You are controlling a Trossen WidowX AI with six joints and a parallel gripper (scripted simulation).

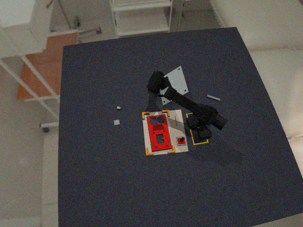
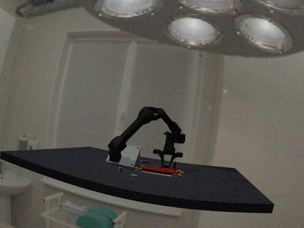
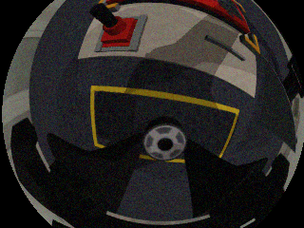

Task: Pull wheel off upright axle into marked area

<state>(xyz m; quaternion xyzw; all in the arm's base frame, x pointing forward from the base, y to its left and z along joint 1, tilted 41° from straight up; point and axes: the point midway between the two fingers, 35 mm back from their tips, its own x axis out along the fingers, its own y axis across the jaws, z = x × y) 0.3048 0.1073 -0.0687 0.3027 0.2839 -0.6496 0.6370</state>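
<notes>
My gripper tip is now right at the wheel. From my gripper tip the other things lie so: pale base plate: 20 cm to the right, 1 cm below, 1 cm behind; then grey bar: 17 cm behind, 15 cm to the left, 1 cm below.
</notes>
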